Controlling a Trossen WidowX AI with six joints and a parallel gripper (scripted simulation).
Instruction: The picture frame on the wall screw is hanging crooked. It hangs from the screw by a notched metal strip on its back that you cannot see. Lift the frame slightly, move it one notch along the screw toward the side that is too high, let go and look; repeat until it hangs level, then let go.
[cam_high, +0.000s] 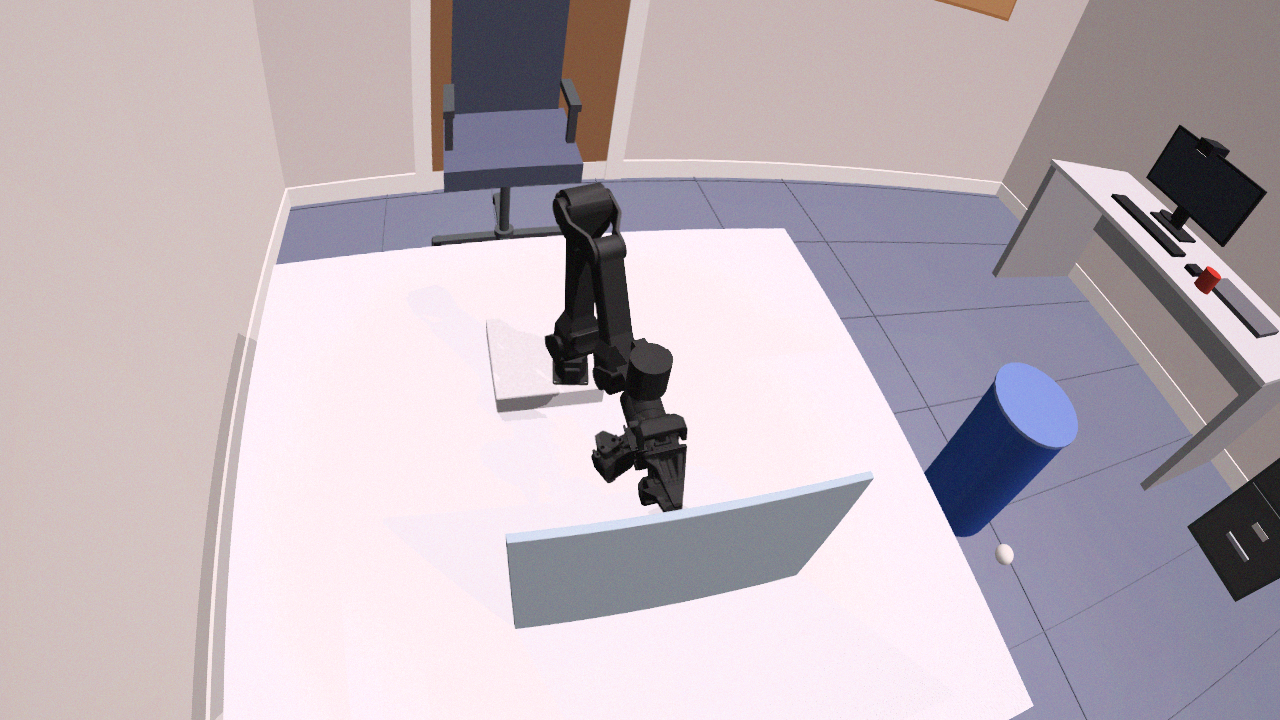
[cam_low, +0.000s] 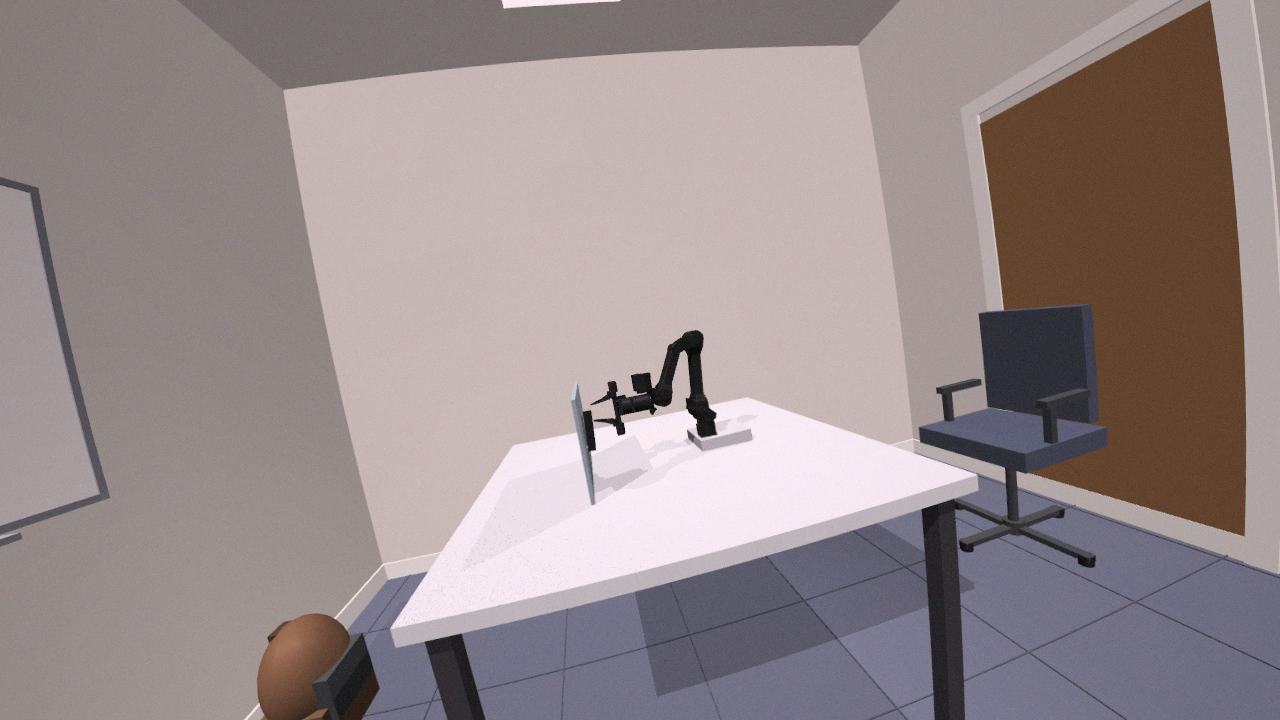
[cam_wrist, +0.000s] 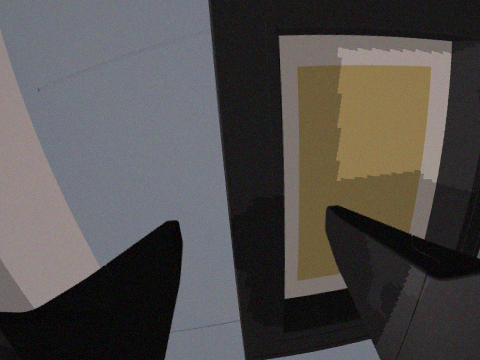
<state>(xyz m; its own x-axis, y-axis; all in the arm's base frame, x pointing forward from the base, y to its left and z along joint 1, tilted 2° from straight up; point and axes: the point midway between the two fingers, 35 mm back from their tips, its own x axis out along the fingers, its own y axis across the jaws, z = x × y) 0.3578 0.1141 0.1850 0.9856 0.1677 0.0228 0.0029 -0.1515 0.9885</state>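
Now: gripper tip 5 cm above the picture frame, 2 cm short of it and 1 cm to the right of it. Round my gripper tip: wall panel (6 cm below, 3 cm ahead, 1 cm to the left).
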